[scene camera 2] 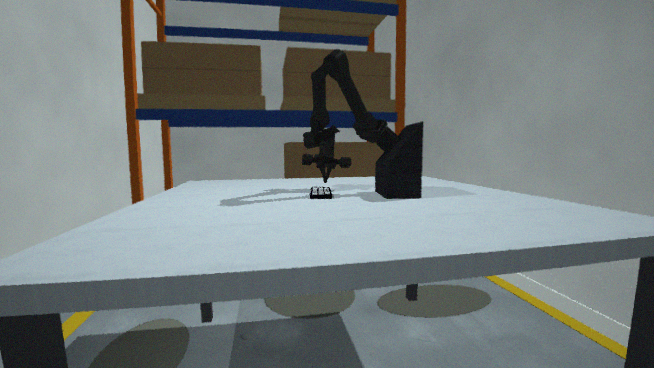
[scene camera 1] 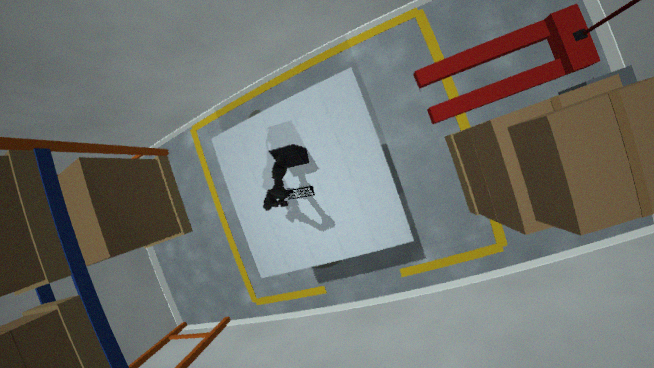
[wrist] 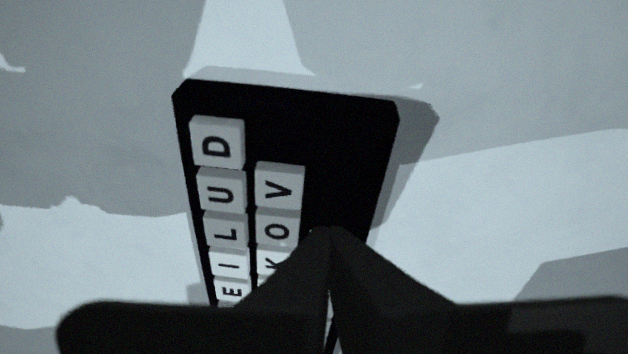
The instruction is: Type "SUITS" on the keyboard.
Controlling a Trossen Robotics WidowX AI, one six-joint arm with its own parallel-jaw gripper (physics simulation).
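Places are measured from the arm's base along level axes (x up, y ahead, z left), in centimetres.
Pixels of known places: gripper, fingertip midpoint: (scene camera 2: pixel 325 182) (scene camera 1: pixel 289 192) (wrist: pixel 327 239); arm's base, origin of the base link: (scene camera 2: pixel 393 144) (scene camera 1: pixel 281 158).
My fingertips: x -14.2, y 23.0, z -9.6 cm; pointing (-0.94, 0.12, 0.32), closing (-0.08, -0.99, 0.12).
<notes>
Ahead of a thing's pixels: the offset from my fingertips to its middle. Level surfaces: height alone.
The black keyboard {dx -2.4, dy +3.1, dz +6.8 cm} (scene camera 1: pixel 301 192) (scene camera 2: pixel 320 193) (wrist: pixel 350 150) lies flat on the white table, with pale letter keys in rows. In the wrist view, the D key {dx -1.8, dy +3.4, dz -2.7 cm} (wrist: pixel 217 142), U key {dx -1.8, dy +3.8, dz -0.7 cm} (wrist: pixel 221 190), L key {dx -1.8, dy +4.1, dz +1.4 cm} (wrist: pixel 226 230), I key {dx -1.8, dy +4.5, dz +3.4 cm} (wrist: pixel 229 264) and E key {dx -1.8, dy +4.9, dz +5.4 cm} (wrist: pixel 231 290) form the left row. The V key {dx -1.8, dy +1.7, dz -0.8 cm} (wrist: pixel 280 186) and O key {dx -1.8, dy +2.0, dz +1.2 cm} (wrist: pixel 278 230) are in the row beside it, with K partly covered. My gripper (scene camera 2: pixel 325 180) (wrist: pixel 327 239) is shut and empty, pointing down. Its tips are slightly above the keyboard in scene camera 2. The S and T keys do not show in the wrist view; the fingers hide part of the keyboard.
The arm's black base (scene camera 1: pixel 291 156) (scene camera 2: pixel 400 167) stands on the white table {dx -3.3 cm} (scene camera 1: pixel 350 125) (scene camera 2: pixel 300 230) near the keyboard. Beyond the table are a shelf rack (scene camera 1: pixel 75 250) (scene camera 2: pixel 401 60), cardboard boxes (scene camera 1: pixel 590 165) (scene camera 2: pixel 201 70) and a red pallet jack (scene camera 1: pixel 575 42). Shadows cross the tabletop.
</notes>
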